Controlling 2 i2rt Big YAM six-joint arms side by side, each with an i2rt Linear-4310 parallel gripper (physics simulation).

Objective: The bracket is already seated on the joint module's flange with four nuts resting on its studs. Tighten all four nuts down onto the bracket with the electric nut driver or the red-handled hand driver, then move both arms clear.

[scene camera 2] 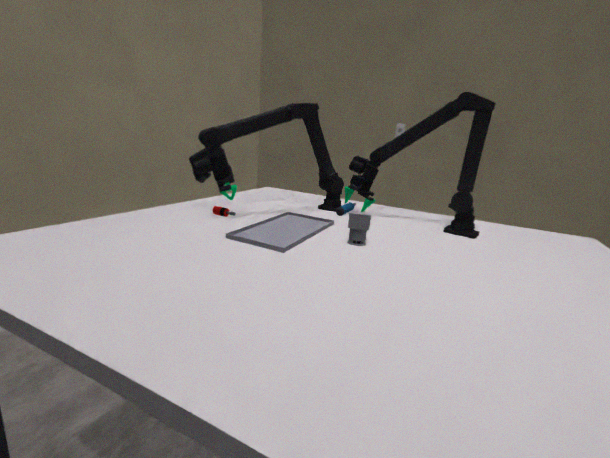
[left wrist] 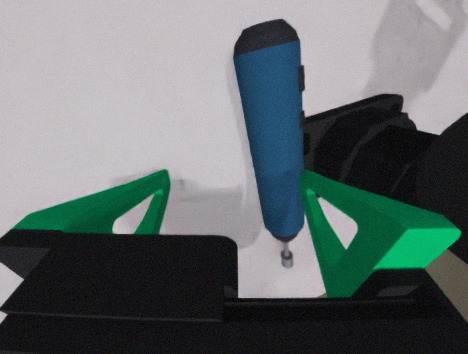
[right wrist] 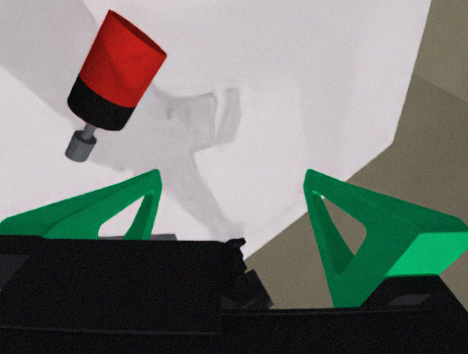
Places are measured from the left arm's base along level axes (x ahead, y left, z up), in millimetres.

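Where they show: left gripper, fingertip midpoint: [scene camera 2: 353, 207] [left wrist: 234, 177]; right gripper, fingertip midpoint: [scene camera 2: 229, 192] [right wrist: 232, 177]; left arm's base, link origin: [scene camera 2: 460, 233]; right arm's base, link origin: [scene camera 2: 331, 209] [left wrist: 337, 147].
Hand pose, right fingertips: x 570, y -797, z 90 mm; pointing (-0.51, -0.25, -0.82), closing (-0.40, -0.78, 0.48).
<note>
Things, the pixels of their top centre, and the offset from my right fingertips. "spot": a spot on its surface instead.
- blue electric nut driver, surface spot: [left wrist: 274, 135] [scene camera 2: 345, 206] spot: 433 mm back, 315 mm left, 51 mm down
- red-handled hand driver, top centre: [right wrist: 107, 117] [scene camera 2: 224, 208] 52 mm ahead, 35 mm left, 56 mm down
- grey-rimmed flat tray, surface spot: [scene camera 2: 256, 244] spot: 198 mm ahead, 383 mm left, 85 mm down
The blue electric nut driver [scene camera 2: 346, 208] [left wrist: 274, 135] lies on the table. My left gripper [scene camera 2: 359, 201] [left wrist: 234, 177] is open above it; in the left wrist view the driver's front end shows between the fingertips, close to the right finger, and nothing is gripped. The red-handled hand driver [scene camera 2: 221, 211] [right wrist: 117, 65] lies on the table at the left of the scene view. My right gripper [scene camera 2: 229, 196] [right wrist: 232, 177] is open and empty above and near it. The grey joint module with bracket [scene camera 2: 358, 228] stands right of the tray; its nuts are too small to make out.
A grey-rimmed flat tray [scene camera 2: 256, 244] lies between the hand driver and the joint module. The right arm's base [scene camera 2: 330, 204] stands close behind the electric driver. The left arm's base [scene camera 2: 461, 231] is farther right. The table's edge shows in the right wrist view.
</note>
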